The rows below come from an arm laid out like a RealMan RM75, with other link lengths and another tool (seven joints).
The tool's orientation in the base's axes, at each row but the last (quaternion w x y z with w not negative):
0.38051, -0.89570, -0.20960, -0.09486
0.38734, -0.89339, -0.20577, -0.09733
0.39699, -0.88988, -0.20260, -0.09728
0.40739, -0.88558, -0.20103, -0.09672
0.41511, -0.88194, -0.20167, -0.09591
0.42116, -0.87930, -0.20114, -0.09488
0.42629, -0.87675, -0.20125, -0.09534
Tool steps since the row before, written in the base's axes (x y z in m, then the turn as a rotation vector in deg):
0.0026, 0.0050, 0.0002, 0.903, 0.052, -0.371
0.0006, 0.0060, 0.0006, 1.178, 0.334, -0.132
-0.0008, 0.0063, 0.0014, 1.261, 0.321, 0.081
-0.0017, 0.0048, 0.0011, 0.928, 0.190, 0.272
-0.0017, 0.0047, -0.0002, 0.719, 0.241, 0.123
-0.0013, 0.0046, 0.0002, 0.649, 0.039, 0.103
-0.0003, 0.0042, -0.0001, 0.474, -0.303, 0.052
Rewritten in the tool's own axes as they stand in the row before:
0.0039, -0.0021, 0.0035, 0.701, 0.610, 0.304
0.0025, -0.0038, 0.0040, 1.110, 0.403, 0.352
0.0015, -0.0051, 0.0038, 1.252, 0.305, 0.201
0.0002, -0.0043, 0.0029, 0.979, 0.106, -0.025
-0.0003, -0.0033, 0.0037, 0.755, 0.089, 0.109
0.0002, -0.0033, 0.0035, 0.630, 0.187, -0.036
0.0008, -0.0024, 0.0034, 0.362, 0.337, -0.272

